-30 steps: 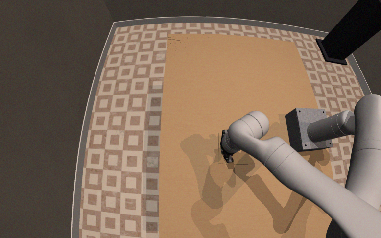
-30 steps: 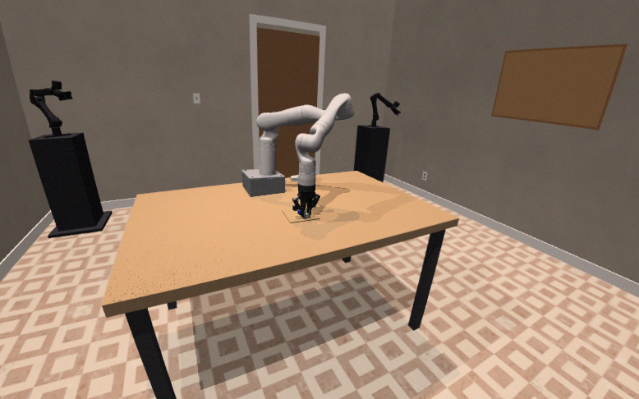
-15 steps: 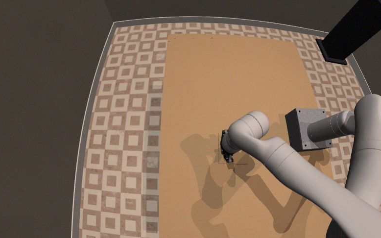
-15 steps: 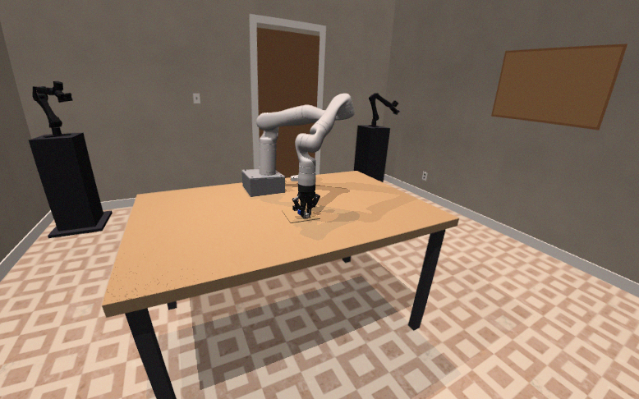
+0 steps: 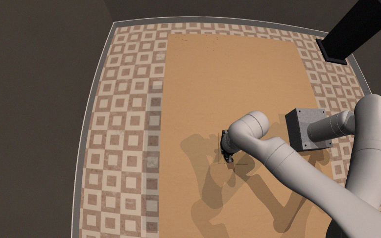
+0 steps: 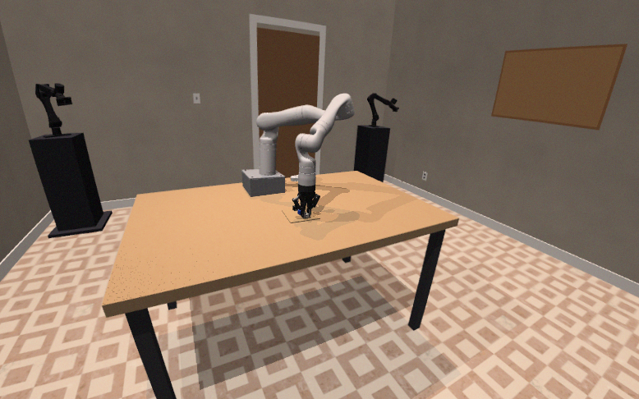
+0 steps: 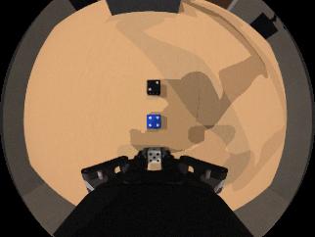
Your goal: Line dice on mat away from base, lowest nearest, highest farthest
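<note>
The white die is 10 mm below my hand. From my hand the other things lie so: blue die (50 mm behind, 10 mm to the right, 10 mm below); mat (50 mm behind, 30 mm below, 10 mm to the right); black die (100 mm behind, 10 mm to the right, 10 mm below).
</note>
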